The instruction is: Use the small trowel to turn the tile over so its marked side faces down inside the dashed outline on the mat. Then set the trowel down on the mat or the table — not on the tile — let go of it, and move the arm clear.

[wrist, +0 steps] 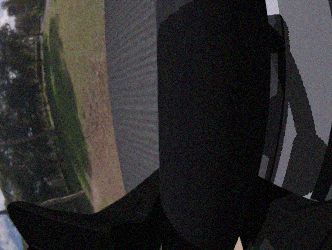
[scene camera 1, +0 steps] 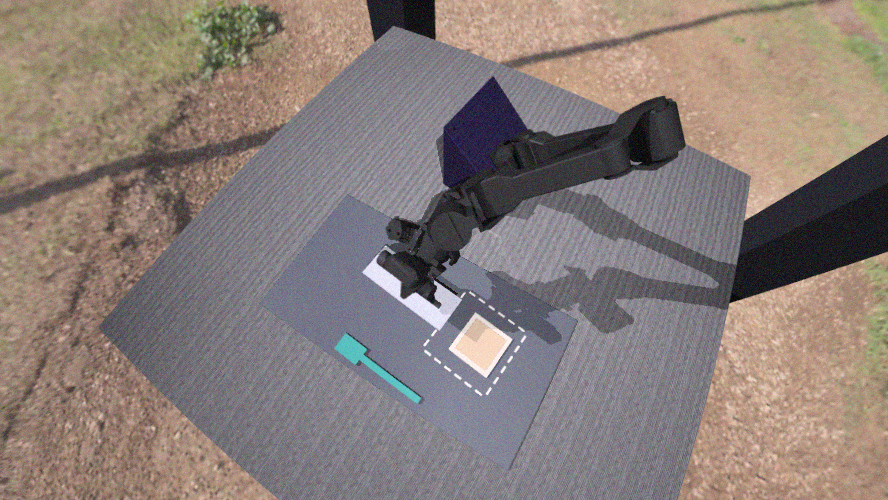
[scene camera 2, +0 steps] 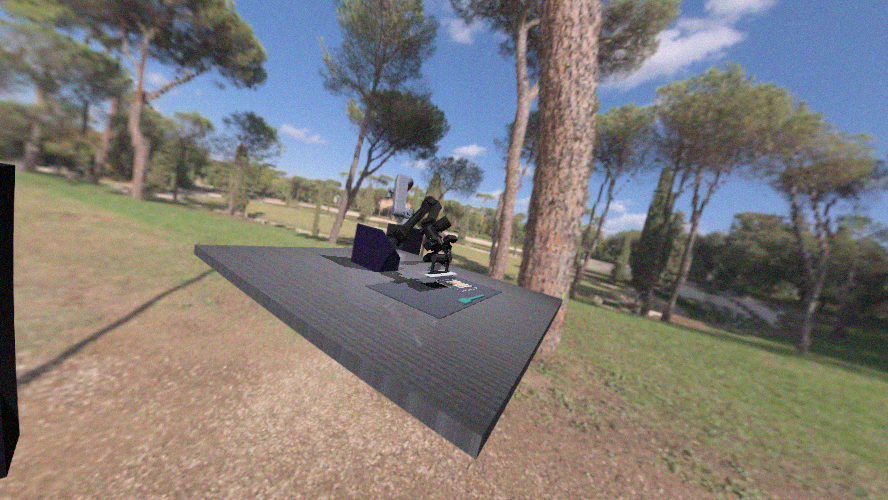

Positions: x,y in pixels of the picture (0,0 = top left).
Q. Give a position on a grey mat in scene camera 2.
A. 426,294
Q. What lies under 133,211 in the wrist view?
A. The gripper.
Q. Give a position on a tile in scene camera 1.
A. At 480,344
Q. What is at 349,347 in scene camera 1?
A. A teal trowel.
